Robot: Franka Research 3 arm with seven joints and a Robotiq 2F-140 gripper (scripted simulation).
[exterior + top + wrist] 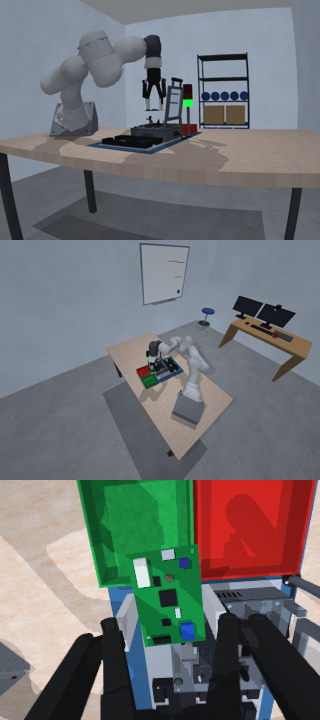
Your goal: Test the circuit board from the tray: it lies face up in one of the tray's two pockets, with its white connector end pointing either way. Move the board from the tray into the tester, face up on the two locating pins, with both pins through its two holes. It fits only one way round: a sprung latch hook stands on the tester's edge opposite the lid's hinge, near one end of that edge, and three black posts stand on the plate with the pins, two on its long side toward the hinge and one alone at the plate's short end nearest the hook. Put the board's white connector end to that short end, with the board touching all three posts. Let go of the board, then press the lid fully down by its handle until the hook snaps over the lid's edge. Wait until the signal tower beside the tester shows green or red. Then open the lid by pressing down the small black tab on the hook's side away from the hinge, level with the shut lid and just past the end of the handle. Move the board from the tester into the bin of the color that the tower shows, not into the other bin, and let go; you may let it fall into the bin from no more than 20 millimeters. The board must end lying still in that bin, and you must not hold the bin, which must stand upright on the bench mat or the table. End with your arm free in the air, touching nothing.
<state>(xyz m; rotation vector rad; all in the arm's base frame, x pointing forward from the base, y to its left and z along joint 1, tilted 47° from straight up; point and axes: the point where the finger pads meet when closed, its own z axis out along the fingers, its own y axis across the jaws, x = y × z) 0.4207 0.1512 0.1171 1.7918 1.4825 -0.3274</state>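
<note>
The green bin is 14 cm below my hand, 8 cm to the left of it and 1 cm behind it. The rest, counted from my hand: tester plate 14 cm to the right, 9 cm below, 3 cm ahead; then green circuit board 2 cm below; then black latch hook 7 cm to the right, 7 cm below, 2 cm behind.
</note>
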